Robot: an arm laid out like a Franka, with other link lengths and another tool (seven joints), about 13 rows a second.
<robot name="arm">
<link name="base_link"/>
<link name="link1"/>
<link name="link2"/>
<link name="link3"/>
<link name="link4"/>
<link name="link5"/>
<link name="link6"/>
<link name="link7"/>
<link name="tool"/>
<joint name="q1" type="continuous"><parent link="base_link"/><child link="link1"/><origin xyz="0 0 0.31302"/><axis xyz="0 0 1"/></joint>
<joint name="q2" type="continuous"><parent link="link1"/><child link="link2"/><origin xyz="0 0 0"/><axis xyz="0 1 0"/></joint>
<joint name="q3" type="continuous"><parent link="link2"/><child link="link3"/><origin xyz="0 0 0.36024"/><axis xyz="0 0 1"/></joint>
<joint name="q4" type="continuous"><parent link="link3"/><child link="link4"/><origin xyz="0.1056 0 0"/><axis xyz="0 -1 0"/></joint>
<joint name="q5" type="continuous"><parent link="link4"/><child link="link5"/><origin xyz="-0.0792 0 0.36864"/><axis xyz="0 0 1"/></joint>
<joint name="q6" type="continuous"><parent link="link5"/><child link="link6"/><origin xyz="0 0 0"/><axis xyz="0 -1 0"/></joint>
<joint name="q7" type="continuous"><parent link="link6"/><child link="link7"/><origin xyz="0.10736 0 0"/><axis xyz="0 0 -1"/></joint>
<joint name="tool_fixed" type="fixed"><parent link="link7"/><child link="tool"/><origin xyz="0.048 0.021 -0.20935" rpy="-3.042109 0 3.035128"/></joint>
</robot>
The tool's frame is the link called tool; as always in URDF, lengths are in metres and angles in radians. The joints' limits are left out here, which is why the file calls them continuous.
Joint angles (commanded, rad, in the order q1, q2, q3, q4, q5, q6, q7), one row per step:
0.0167 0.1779 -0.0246 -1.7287 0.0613 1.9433 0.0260
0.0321 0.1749 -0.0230 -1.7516 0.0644 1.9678 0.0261
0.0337 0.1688 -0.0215 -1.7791 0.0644 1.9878 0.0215
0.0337 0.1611 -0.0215 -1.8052 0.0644 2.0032 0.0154
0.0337 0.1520 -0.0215 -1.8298 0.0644 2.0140 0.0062
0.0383 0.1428 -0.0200 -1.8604 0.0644 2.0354 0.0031
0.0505 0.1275 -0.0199 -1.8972 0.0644 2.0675 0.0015
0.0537 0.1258 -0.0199 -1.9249 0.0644 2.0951 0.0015
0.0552 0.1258 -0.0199 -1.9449 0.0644 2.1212 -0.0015
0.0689 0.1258 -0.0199 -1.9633 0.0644 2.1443 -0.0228
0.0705 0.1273 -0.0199 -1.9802 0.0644 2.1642 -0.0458
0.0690 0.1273 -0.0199 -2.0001 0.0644 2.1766 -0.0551
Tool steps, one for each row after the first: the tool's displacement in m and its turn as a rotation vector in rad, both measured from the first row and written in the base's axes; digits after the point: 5 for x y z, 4 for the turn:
-0.00152 0.01197 -0.00611 0.0028 -0.0045 0.0144
-0.00527 0.01396 -0.01331 0.0025 -0.0033 0.0208
-0.00977 0.01392 -0.01938 0.0021 -0.0006 0.0259
-0.01509 0.01409 -0.02441 0.0017 0.0036 0.0344
-0.02018 0.01797 -0.03086 0.0014 0.0035 0.0423
-0.02567 0.02579 -0.03470 0.0008 -0.0072 0.0544
-0.02852 0.02742 -0.04369 0.0000 -0.0087 0.0560
-0.02947 0.02814 -0.04996 -0.0009 -0.0149 0.0590
-0.03176 0.03798 -0.05580 -0.0024 -0.0207 0.0927
-0.03370 0.03974 -0.06237 -0.0041 -0.0234 0.1161
-0.03776 0.03876 -0.07070 -0.0049 -0.0164 0.1232

